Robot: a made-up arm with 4 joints. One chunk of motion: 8 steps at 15 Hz.
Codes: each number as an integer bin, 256 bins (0 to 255) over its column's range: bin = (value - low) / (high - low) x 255, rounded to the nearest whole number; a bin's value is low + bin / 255 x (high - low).
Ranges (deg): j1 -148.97..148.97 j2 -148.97..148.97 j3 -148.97..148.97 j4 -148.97..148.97
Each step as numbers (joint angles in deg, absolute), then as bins.
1 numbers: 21.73 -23.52 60.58 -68.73
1 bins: 146 107 179 69
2 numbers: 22.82 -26.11 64.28 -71.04
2 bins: 147 105 183 67
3 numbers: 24.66 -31.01 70.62 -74.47
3 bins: 149 101 188 64
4 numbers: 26.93 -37.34 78.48 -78.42
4 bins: 151 96 195 60
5 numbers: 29.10 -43.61 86.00 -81.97
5 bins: 152 90 201 57
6 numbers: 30.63 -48.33 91.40 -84.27
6 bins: 154 86 206 55
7 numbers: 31.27 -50.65 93.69 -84.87
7 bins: 154 84 208 55
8 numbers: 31.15 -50.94 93.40 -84.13
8 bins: 154 84 207 55
